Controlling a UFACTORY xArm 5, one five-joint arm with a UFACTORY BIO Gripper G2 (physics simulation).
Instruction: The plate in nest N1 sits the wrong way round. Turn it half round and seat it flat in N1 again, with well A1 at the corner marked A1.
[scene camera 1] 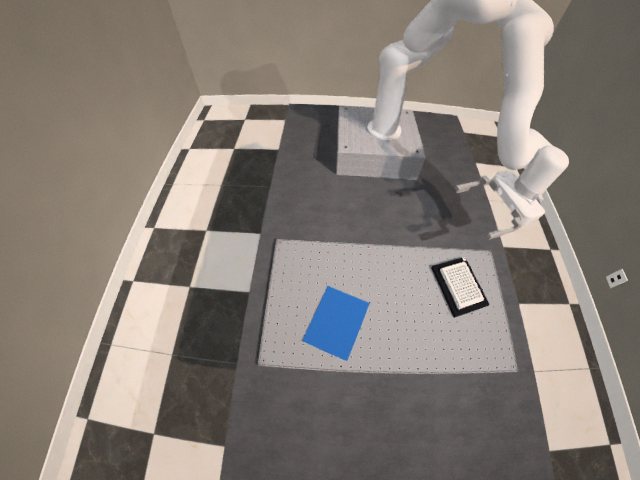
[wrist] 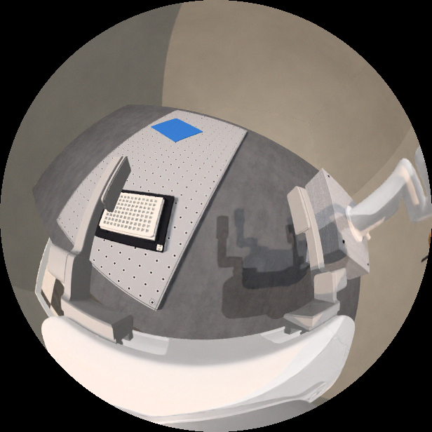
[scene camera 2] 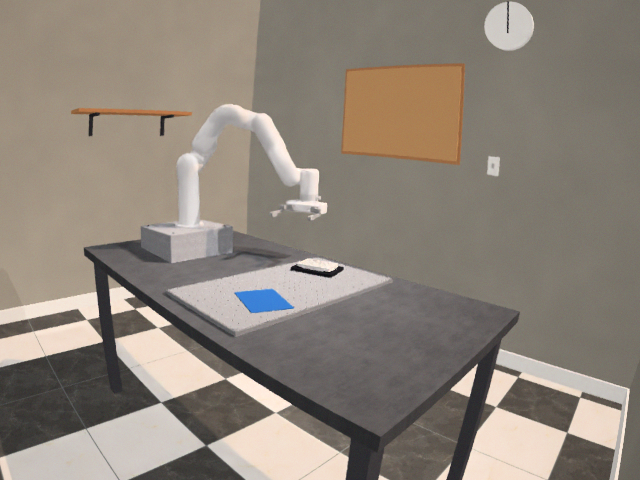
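The white well plate (scene camera 1: 461,285) (scene camera 2: 317,265) (wrist: 132,215) lies in the black nest N1 (scene camera 1: 446,290) (scene camera 2: 331,274) (wrist: 167,215), wells up. The nest's small white corner tag, marked A1 at the task's corner, shows as a tag (scene camera 1: 464,259) (wrist: 159,247). The lettering on the plate is too small to read, so I cannot tell where well A1 lies or whether the plate is fully flat. My gripper (scene camera 1: 474,212) (scene camera 2: 292,215) (wrist: 207,195) is wide open and empty, high above the table and off to the robot-base side of the nest. One finger partly covers the plate's edge in the wrist view.
The nest stands on a grey perforated board (scene camera 1: 403,320) (scene camera 2: 206,297) (wrist: 200,165). A flat blue sheet (scene camera 1: 336,322) (scene camera 2: 264,300) (wrist: 176,130) lies on the board's other half. The robot's grey base block (scene camera 1: 356,165) (scene camera 2: 188,245) stands at the table's back.
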